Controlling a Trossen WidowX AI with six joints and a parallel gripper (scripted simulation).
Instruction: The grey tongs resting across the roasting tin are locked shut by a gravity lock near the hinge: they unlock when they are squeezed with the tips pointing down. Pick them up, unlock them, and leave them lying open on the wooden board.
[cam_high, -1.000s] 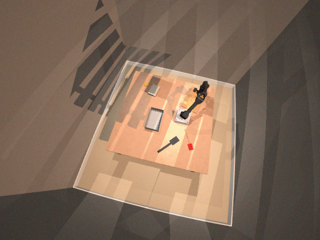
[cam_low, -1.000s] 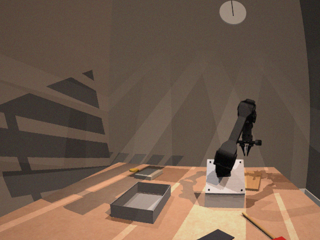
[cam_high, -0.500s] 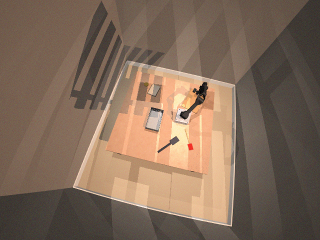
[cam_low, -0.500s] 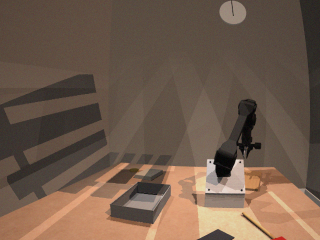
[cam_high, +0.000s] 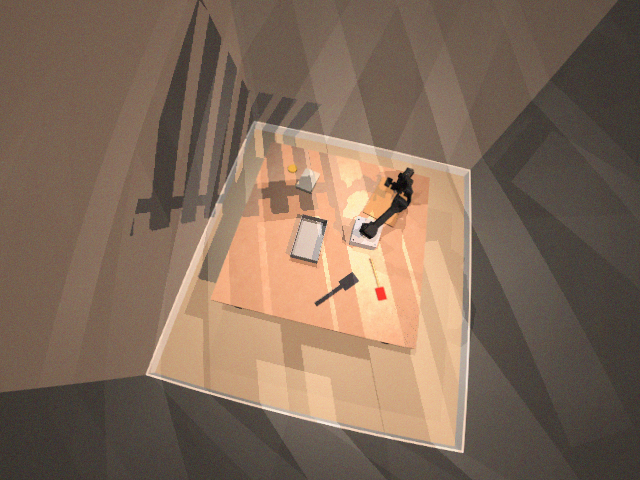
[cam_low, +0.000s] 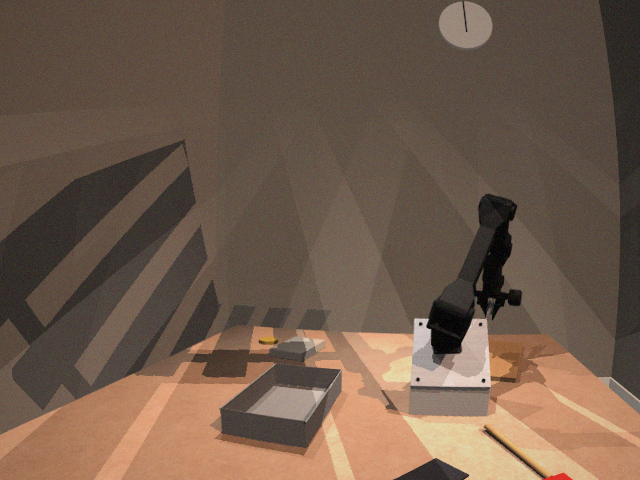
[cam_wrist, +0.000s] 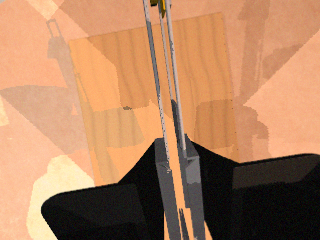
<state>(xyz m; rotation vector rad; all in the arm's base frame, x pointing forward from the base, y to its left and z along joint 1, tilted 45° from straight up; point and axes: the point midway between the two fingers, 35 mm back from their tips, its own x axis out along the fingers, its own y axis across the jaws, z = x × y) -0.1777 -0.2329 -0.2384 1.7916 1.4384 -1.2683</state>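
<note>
Now: gripper tip 12 cm above the wooden board, 2 cm to the right of it and 2 cm short of it. Round my gripper tip: pale block (63 cm ahead, 11 cm below, 3 cm to the right); red-headed tool (65 cm to the left, 12 cm below, 4 cm ahead); grey roasting tin (53 cm ahead, 43 cm to the left, 10 cm below).
</note>
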